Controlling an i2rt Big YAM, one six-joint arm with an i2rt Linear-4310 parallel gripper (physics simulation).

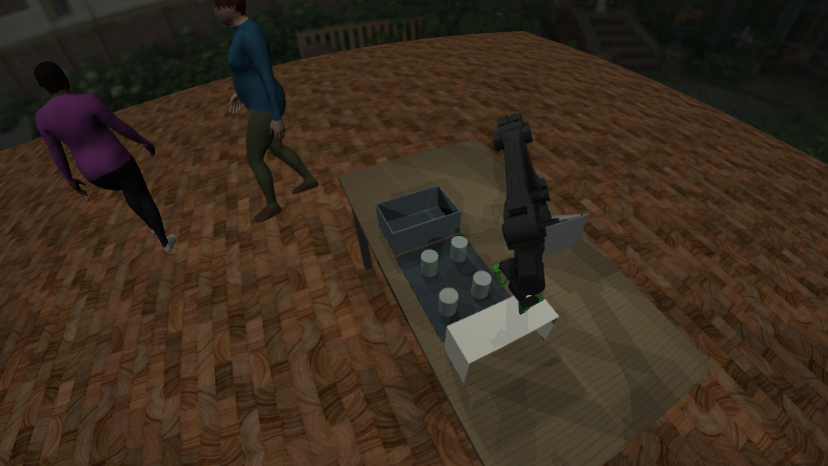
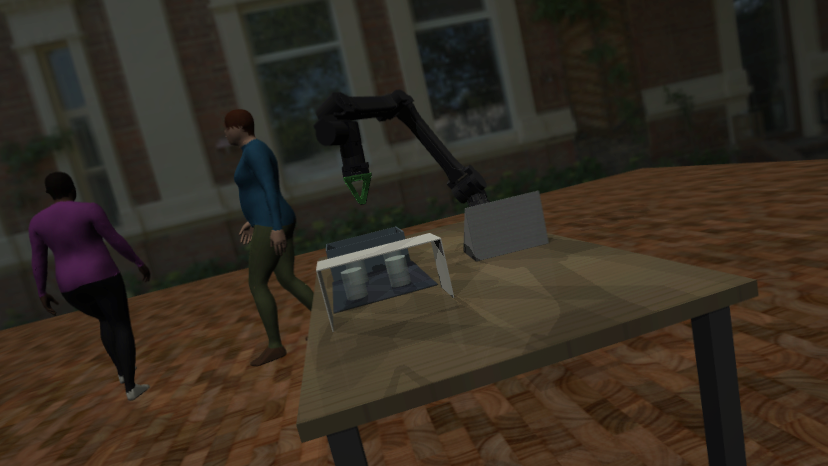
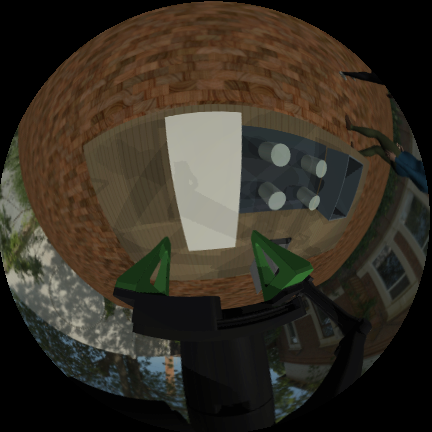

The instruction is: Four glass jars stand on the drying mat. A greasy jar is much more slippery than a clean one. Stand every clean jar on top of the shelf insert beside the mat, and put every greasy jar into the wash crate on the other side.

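Frame: origin at the arm's base, x right, y back, z down, level; centimetres.
Seen in the pictures: gripper, between the fingertips: (image 1: 511, 299) (image 2: 362, 203) (image 3: 210, 237); arm's base, origin of its link: (image 2: 483, 217) (image 3: 276, 267).
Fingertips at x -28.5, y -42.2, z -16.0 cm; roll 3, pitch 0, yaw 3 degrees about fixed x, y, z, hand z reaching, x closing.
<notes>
Pixels of each thing's middle, then the offset from my fingertips to it. Level surfaces: height alone.
- dark drying mat, height of its surface: dz +28.5 cm
- white shelf insert, middle of its body: (image 3: 206, 182) (image 2: 384, 279) (image 1: 500, 334) dx +0.2, dy +0.9, dz +20.8 cm
- blue-grey wash crate, middle of its body: (image 2: 366, 252) (image 1: 417, 218) (image 3: 340, 185) dx +62.1, dy +3.5, dz +22.8 cm
- wooden table, height of its surface: dz +28.8 cm
Several pale, upright jars stand on the dark drying mat (image 1: 425, 295) (image 2: 422, 280) (image 3: 295, 140). Two are nearer the shelf: one jar (image 1: 448, 302) (image 2: 355, 283) (image 3: 274, 154) and another jar (image 1: 481, 284) (image 2: 398, 270) (image 3: 272, 196). Two are nearer the crate: one jar (image 1: 429, 263) (image 3: 314, 166) and another jar (image 1: 458, 248) (image 3: 308, 198). All look alike; grease cannot be told. The white shelf insert (image 1: 498, 335) (image 2: 379, 251) (image 3: 210, 175) has a bare top. The blue-grey wash crate (image 1: 417, 237) (image 2: 365, 240) (image 3: 336, 175) shows no jar inside. My gripper (image 1: 515, 289) (image 2: 362, 202) (image 3: 210, 237) is open and empty, high above the table.
A slanted grey panel (image 1: 564, 234) (image 2: 506, 225) stands on the wooden table (image 1: 625, 347) (image 2: 521, 324) near the arm's base. A person in blue (image 1: 254, 69) (image 2: 259, 179) and a person in purple (image 1: 86, 136) (image 2: 81, 248) are on the floor beyond the table's edge.
</notes>
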